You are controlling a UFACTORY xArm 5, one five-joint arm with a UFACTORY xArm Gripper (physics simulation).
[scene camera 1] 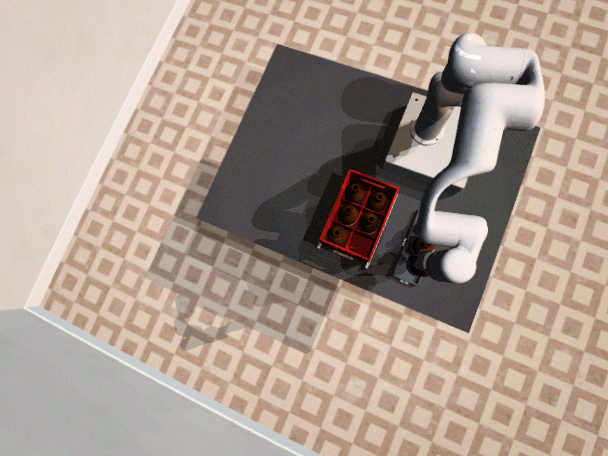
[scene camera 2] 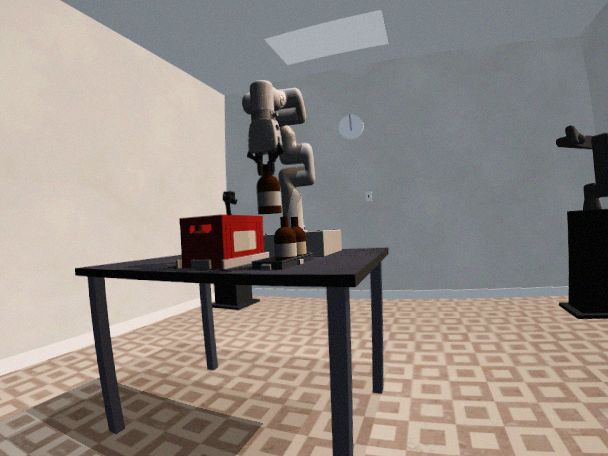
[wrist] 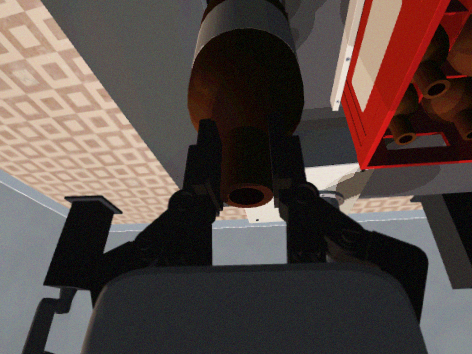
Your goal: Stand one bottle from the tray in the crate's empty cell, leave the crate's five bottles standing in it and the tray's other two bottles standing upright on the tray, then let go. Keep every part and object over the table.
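Pixels of known places: gripper, fingertip midpoint: (scene camera 2: pixel 266 175) (wrist: pixel 244 134); arm's base, origin of the base link: (scene camera 1: pixel 426 129).
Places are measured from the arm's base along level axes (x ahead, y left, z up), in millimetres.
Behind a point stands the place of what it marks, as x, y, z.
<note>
My gripper (scene camera 2: pixel 266 169) {502, 155, 191} (wrist: pixel 244 134) {502, 155, 191} is shut on the neck of a brown bottle (scene camera 2: pixel 269 195) {524, 175, 124} (wrist: pixel 245 85) {523, 153, 179} with a pale label. The bottle hangs upright, its base above the tray bottles' tops and about level with or above the crate's rim in scene view 2. The red crate (scene camera 1: pixel 384 223) {410, 0, 77} (scene camera 2: pixel 206 247) {550, -62, -28} (wrist: pixel 387 65) {424, 2, 36} holds five standing bottles; its empty cell (scene camera 1: pixel 361 245) {492, -36, -90} is at the front right corner in scene view 1. Two bottles, one in front (scene camera 2: pixel 285 242) {440, 178, -24} and one behind (scene camera 2: pixel 301 240) {351, 196, -23}, stand upright on the dark tray (scene camera 2: pixel 287 263) {502, 214, -85}. The arm partly hides the tray in scene view 1.
The crate stands left of the tray on the dark table (scene camera 1: pixel 280 115) {130, -580, -99} (scene camera 2: pixel 145 266) {548, -393, -99}, with pale rails (scene camera 2: pixel 245 260) {436, 14, -83} (wrist: pixel 345 65) {352, 7, -68} along its base. The arm's pale base block (scene camera 1: pixel 425 162) {122, 45, 2} (scene camera 2: pixel 331 242) {43, 200, -49} is behind. The table's front edge runs close to crate and tray.
</note>
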